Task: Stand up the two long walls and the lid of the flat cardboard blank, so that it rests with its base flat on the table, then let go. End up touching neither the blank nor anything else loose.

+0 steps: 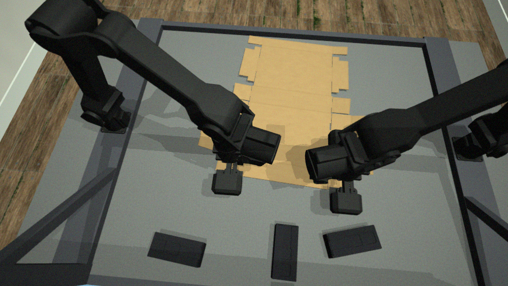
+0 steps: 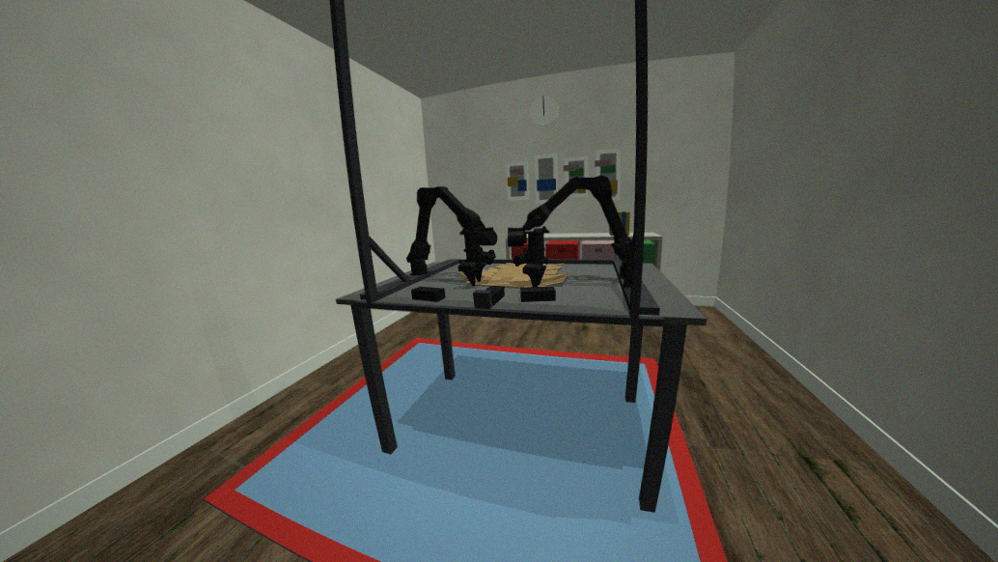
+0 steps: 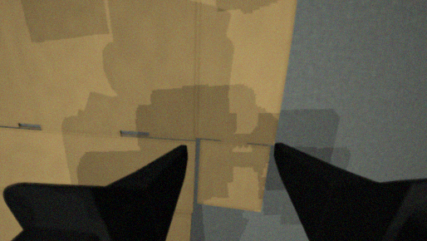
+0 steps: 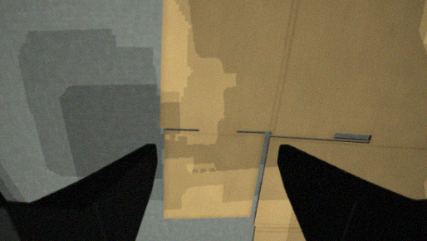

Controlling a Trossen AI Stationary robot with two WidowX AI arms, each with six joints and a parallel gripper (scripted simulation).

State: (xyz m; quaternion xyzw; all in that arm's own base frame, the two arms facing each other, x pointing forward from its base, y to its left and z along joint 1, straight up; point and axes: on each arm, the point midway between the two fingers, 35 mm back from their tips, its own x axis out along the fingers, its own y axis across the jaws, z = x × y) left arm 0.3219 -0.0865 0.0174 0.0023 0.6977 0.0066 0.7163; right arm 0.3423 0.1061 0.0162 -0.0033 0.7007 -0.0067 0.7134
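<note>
My left hand is 3 cm above the corner flap and 2 cm to the right of it. The rest, counted from my left hand: dark frame rail (46 cm ahead, 14 cm to the right, 3 cm below).
</note>
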